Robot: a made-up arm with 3 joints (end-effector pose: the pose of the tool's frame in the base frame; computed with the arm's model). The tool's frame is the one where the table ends.
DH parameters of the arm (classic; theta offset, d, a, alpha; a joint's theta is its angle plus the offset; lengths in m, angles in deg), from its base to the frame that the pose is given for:
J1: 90 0.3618 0.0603 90
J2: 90 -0.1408 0.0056 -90
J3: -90 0.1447 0.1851 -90
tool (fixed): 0 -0.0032 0 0
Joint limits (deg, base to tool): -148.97..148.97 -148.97..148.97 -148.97..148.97
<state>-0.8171 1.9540 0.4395</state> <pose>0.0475 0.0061 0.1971 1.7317 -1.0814 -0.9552</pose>
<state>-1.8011 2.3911 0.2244</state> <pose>0.1235 -0.0704 0.2312 1.5623 -2.1614 -1.0089</pose>
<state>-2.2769 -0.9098 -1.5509</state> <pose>-0.0385 0.2172 0.3658 -1.3716 -1.7114 2.2199</pose>
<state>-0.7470 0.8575 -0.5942</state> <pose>0.0363 0.0233 0.1865 0.9828 0.2163 -0.4291</pose>
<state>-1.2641 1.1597 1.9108</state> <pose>-0.2162 0.1408 0.3016 -0.4322 -2.1499 -1.8827</pose>
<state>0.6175 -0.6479 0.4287</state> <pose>0.0276 0.0110 0.5126 -0.4930 -0.6012 0.7257</pose>
